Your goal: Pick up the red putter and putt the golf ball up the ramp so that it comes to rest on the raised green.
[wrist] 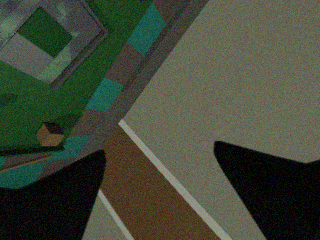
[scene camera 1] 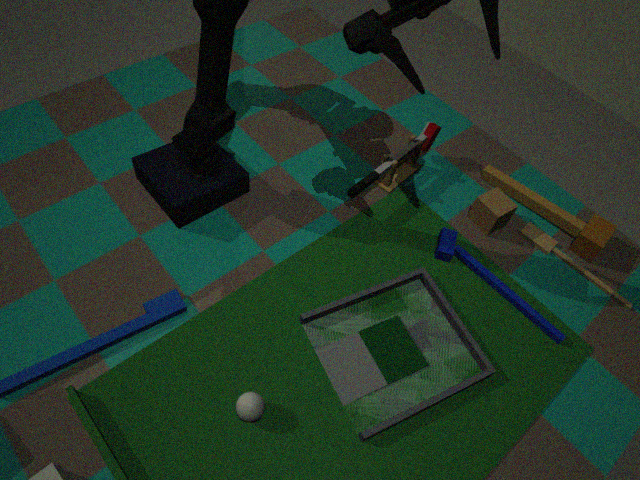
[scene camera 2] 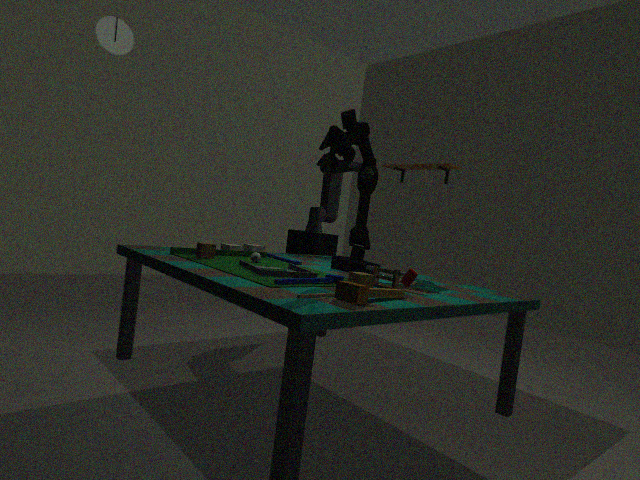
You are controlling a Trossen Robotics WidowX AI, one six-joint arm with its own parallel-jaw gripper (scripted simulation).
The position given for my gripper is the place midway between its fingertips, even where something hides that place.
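A wooden block (scene camera 1: 492, 210) is visible; in the wrist view the block is out of frame. My gripper (scene camera 1: 460, 76), visible also in scene camera 2 (scene camera 2: 318, 157) and in the wrist view (wrist: 161, 151), is open and holds nothing.
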